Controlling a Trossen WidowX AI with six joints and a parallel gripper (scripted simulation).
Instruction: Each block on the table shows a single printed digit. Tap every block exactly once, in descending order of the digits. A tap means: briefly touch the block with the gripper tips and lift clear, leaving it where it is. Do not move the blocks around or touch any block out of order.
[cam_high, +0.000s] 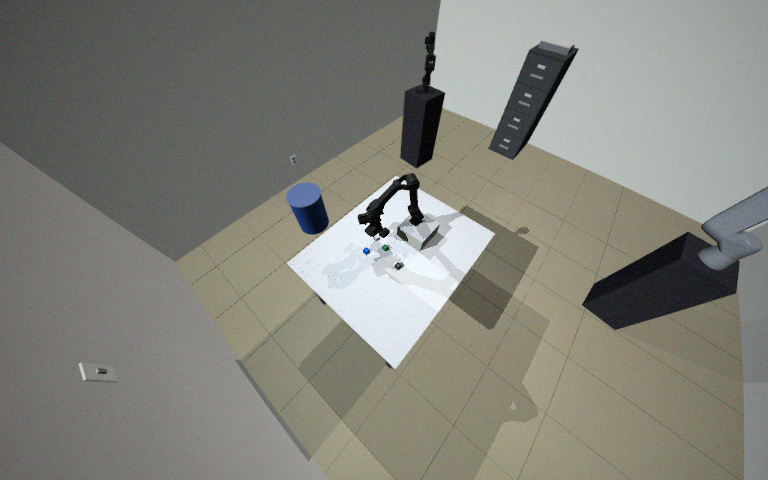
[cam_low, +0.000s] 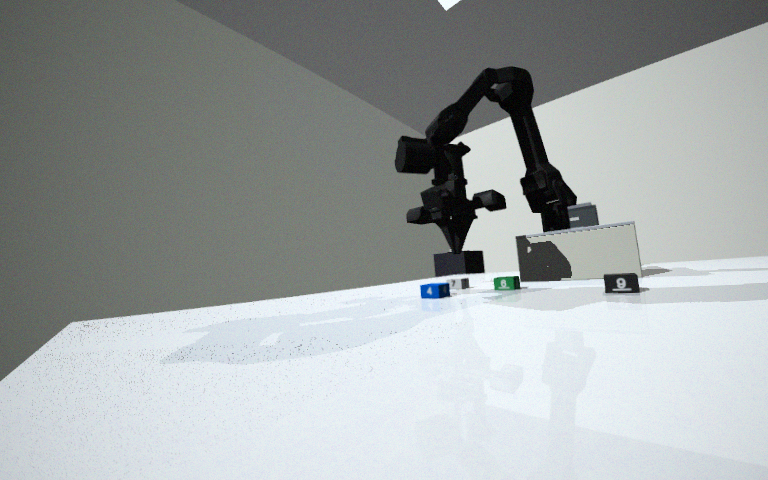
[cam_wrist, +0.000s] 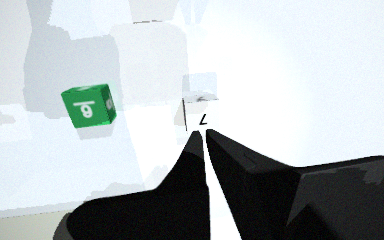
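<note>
Now: gripper tip 10 mm past the pale grey block marked 7, 10 mm to the left of it and 60 mm above it. From my gripper tip the other things lie so: green block: 90 mm to the left, 60 mm below; then black block marked 9: 30 mm ahead, 250 mm to the left, 60 mm below; then blue block marked 4: 110 mm ahead, 30 mm to the left, 60 mm below.
</note>
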